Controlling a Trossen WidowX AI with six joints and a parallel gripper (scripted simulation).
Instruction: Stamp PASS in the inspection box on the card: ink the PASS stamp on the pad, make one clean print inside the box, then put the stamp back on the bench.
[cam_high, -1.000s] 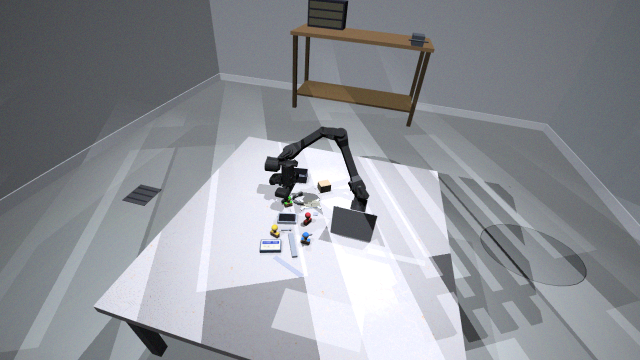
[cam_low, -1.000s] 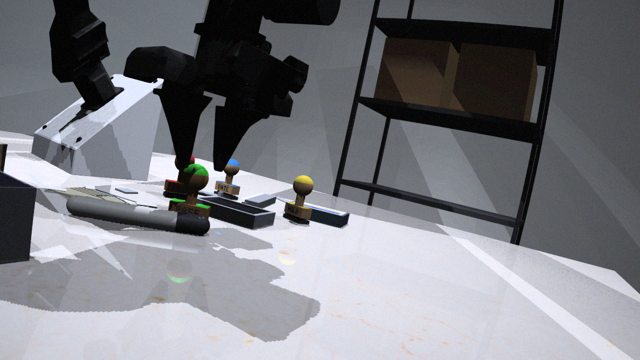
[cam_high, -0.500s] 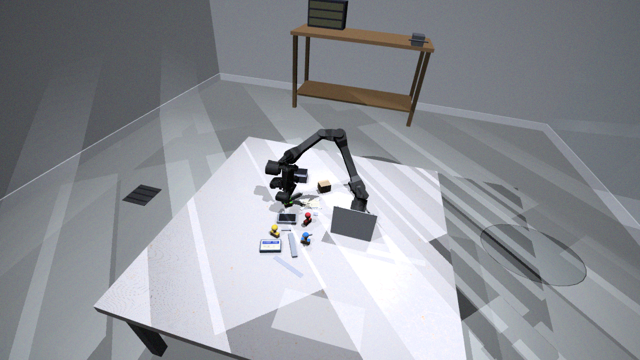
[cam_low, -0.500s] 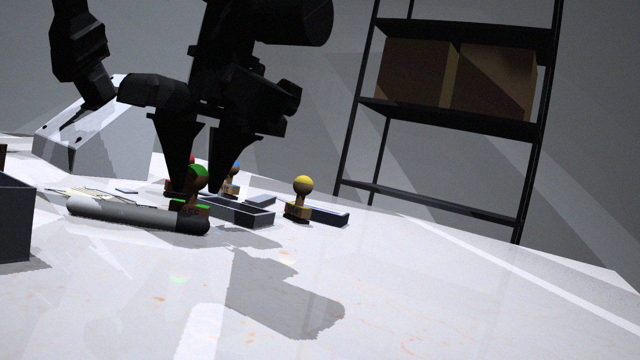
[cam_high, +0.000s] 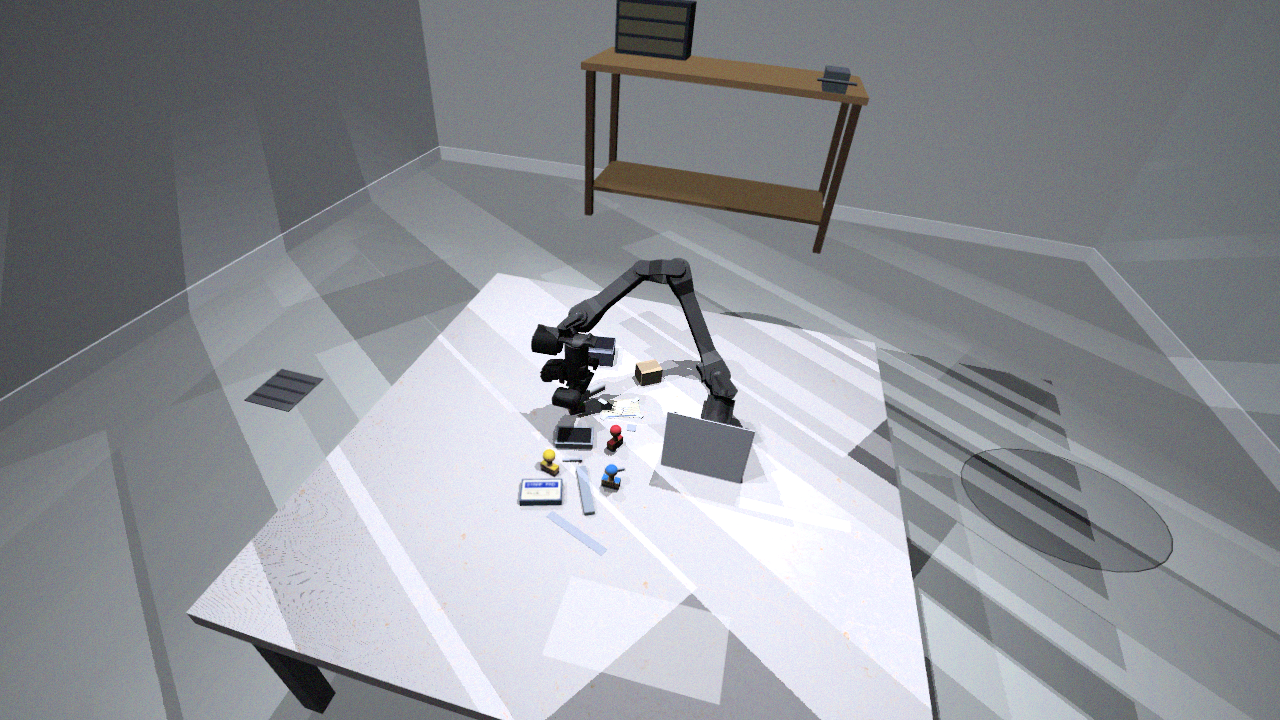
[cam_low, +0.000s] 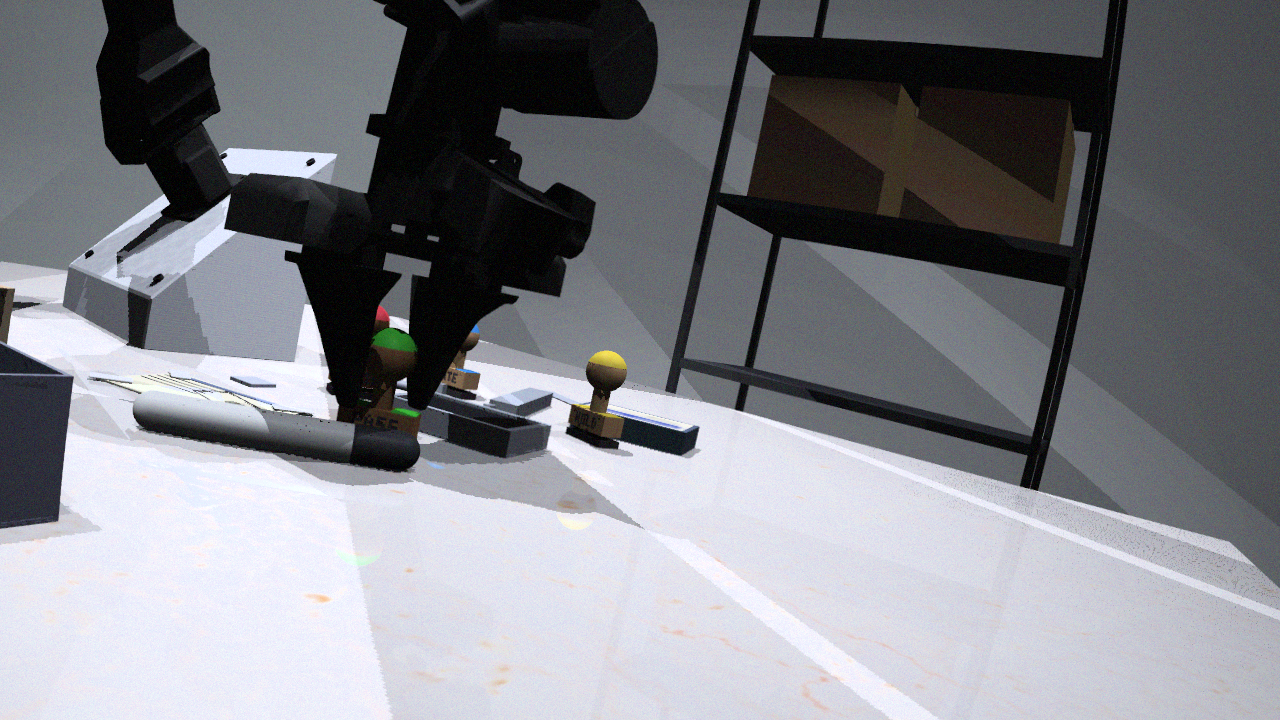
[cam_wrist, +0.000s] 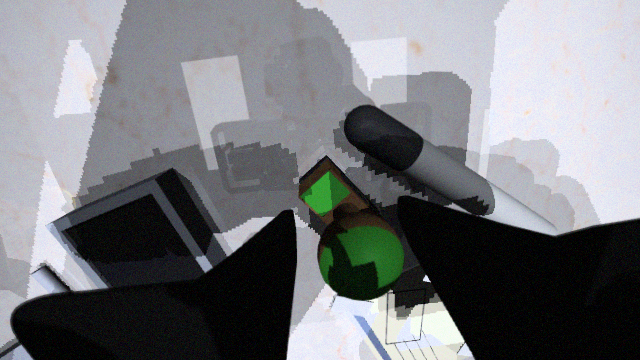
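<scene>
Right now my gripper tip is right at the green stamp. The rest, counted from my gripper tip: cream card: 10 cm behind, 5 cm to the right, 2 cm below; red stamp: 13 cm behind, 8 cm to the left; ink pad: 3 cm behind, 10 cm to the left, 2 cm below.
</scene>
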